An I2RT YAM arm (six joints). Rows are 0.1 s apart.
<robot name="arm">
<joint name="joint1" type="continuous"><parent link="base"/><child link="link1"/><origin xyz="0 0 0.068" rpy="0 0 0"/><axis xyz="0 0 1"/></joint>
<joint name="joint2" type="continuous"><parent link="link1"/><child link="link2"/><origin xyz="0.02 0.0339 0.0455" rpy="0 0 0"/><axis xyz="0 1 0"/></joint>
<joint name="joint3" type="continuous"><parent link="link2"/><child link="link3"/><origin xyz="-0.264 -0.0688 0" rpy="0 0 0"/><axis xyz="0 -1 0"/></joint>
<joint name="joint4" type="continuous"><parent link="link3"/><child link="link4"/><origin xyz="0.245 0.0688 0.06" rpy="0 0 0"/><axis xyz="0 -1 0"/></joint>
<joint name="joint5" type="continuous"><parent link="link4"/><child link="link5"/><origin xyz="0.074 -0.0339 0.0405" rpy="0 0 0"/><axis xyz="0 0 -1"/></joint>
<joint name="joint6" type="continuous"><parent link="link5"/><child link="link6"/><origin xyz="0.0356 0 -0.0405" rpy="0 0 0"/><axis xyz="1 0 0"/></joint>
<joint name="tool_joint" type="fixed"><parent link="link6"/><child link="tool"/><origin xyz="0 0 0" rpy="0 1.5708 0"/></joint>
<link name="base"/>
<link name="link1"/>
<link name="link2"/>
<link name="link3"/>
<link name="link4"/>
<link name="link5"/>
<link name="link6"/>
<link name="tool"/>
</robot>
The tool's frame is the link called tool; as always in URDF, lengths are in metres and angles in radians. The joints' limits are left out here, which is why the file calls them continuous.
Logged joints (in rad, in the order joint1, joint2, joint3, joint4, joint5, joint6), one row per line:
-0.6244, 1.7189, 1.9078, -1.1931, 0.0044, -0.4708
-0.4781, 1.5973, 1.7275, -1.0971, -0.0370, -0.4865
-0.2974, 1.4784, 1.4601, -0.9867, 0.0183, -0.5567
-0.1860, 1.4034, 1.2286, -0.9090, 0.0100, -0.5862
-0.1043, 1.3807, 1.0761, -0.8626, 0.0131, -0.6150
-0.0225, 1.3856, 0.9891, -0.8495, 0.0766, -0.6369
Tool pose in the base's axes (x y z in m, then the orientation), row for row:
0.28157, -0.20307, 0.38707, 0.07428, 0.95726, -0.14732, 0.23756
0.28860, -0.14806, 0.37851, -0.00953, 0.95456, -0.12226, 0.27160
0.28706, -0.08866, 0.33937, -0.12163, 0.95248, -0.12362, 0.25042
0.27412, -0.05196, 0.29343, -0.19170, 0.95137, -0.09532, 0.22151
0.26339, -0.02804, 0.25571, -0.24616, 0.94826, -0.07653, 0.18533
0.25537, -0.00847, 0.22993, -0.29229, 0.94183, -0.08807, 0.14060
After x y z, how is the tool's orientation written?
As a quaternion, x y z w.
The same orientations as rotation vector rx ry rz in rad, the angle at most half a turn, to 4 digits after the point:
0.2036, 2.6232, -0.4037
-0.0257, 2.5704, -0.3292
-0.3311, 2.5927, -0.3365
-0.5298, 2.6291, -0.2634
-0.6936, 2.6718, -0.2156
-0.8442, 2.7201, -0.2544

